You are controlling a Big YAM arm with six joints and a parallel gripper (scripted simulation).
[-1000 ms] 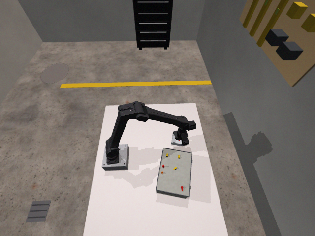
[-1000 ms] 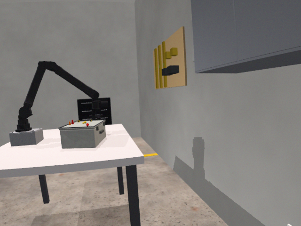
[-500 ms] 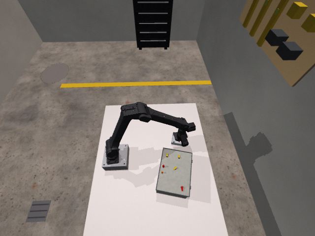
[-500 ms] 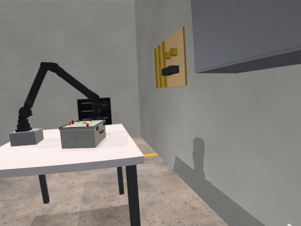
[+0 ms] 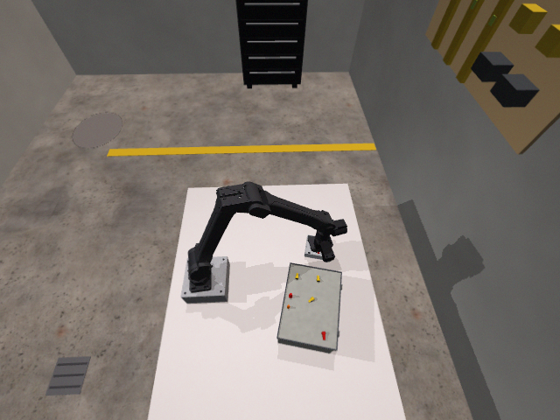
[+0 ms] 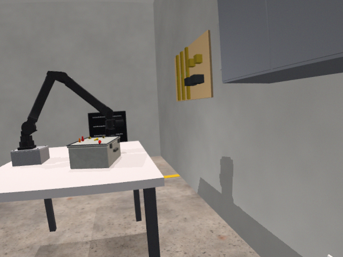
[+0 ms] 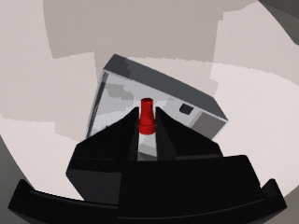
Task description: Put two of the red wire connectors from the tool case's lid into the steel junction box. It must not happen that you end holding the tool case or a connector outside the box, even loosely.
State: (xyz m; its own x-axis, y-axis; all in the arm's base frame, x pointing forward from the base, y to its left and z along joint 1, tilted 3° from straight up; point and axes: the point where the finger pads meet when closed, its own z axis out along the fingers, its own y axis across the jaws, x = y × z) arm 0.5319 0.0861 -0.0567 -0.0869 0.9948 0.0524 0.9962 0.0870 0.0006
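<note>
Right now my hand is 100 mm past the grey tool case, 260 mm to the left of it and 60 mm below it. From my hand the other things lie so: orange connector 190 mm behind, 260 mm to the right, 110 mm above.
</note>
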